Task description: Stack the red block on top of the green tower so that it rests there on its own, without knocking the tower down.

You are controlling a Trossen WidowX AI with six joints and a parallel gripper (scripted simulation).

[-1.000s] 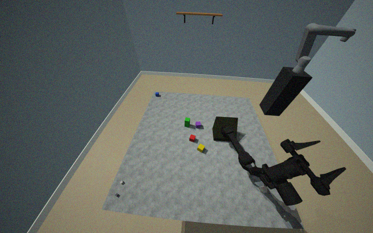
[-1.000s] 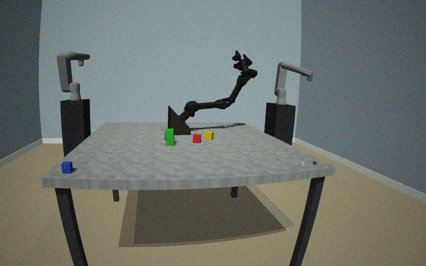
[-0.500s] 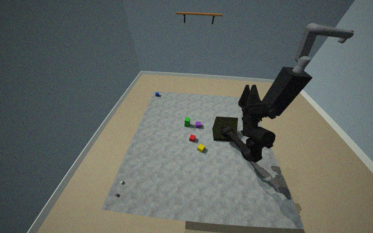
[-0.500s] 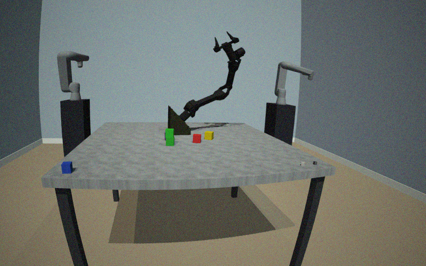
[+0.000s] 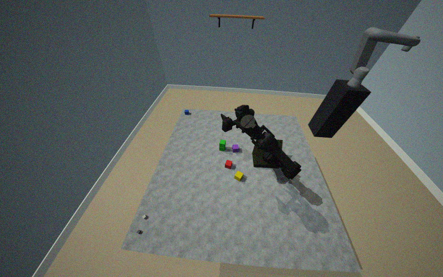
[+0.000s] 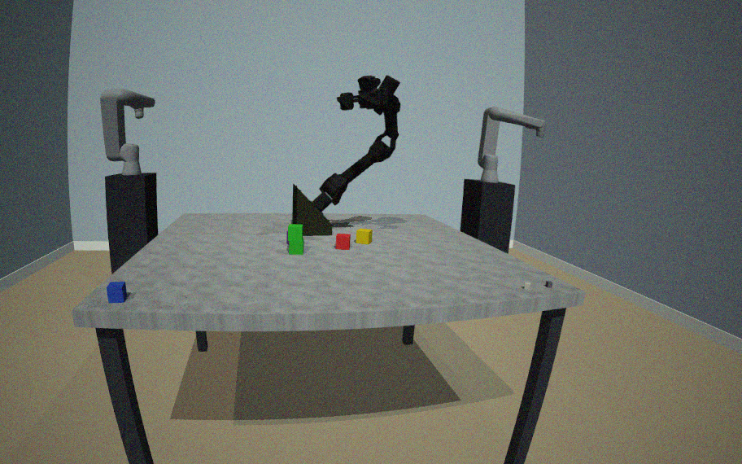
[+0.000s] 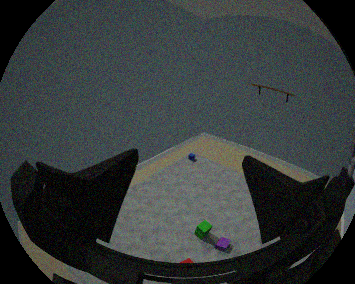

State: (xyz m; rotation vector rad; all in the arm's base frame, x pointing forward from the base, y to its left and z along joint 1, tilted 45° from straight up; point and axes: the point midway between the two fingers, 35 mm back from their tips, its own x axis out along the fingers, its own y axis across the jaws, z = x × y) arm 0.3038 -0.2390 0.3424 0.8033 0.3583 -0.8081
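Now: the red block 30 mm behind my gripper tip, 10 mm to the left of it and 490 mm below it. The rest, counted from my gripper tip: blue block (460 mm ahead, 610 mm to the right, 490 mm below); yellow block (110 mm behind, 110 mm to the left, 490 mm below); purple block (80 mm behind, 150 mm to the right, 490 mm below).
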